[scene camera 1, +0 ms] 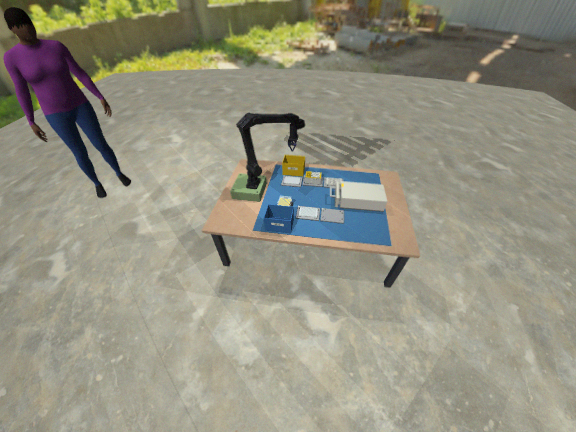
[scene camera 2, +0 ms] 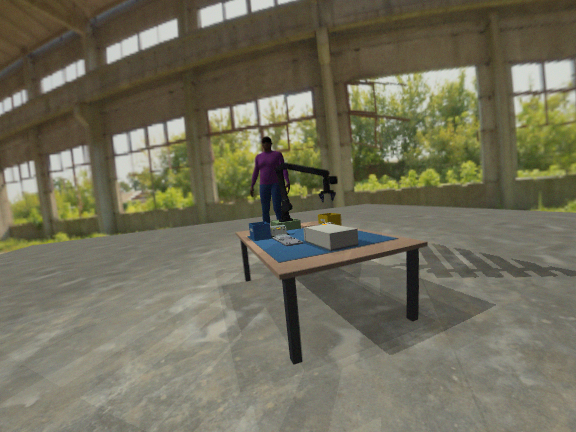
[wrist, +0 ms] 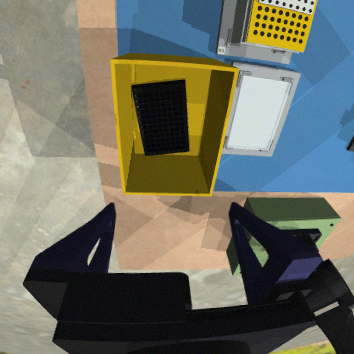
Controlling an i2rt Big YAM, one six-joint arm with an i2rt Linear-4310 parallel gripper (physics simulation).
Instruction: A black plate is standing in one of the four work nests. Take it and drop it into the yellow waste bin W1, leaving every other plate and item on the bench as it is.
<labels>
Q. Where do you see a large grey box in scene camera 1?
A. At 360,196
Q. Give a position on a black plate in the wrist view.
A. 161,109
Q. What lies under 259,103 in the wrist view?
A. A white plate.
</labels>
